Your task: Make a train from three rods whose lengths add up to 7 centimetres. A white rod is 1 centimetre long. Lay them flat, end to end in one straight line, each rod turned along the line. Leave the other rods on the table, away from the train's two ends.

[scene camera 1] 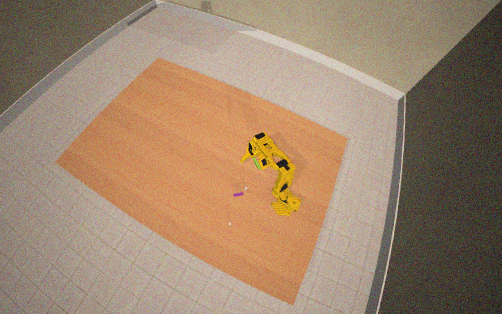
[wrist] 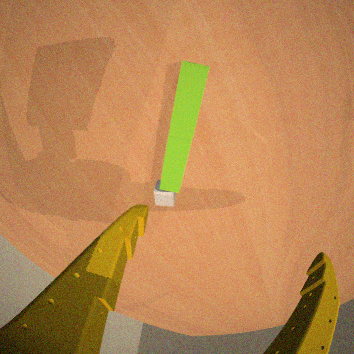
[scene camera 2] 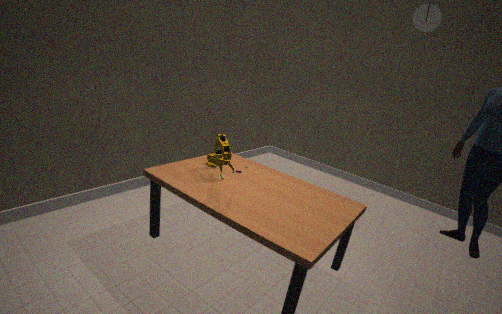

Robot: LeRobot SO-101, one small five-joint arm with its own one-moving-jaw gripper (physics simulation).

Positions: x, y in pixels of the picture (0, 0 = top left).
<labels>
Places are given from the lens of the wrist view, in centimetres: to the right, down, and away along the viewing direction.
green rod (wrist: 192, 76): 1, -4, 6
green rod (wrist: 177, 148): 0, -1, 8
</labels>
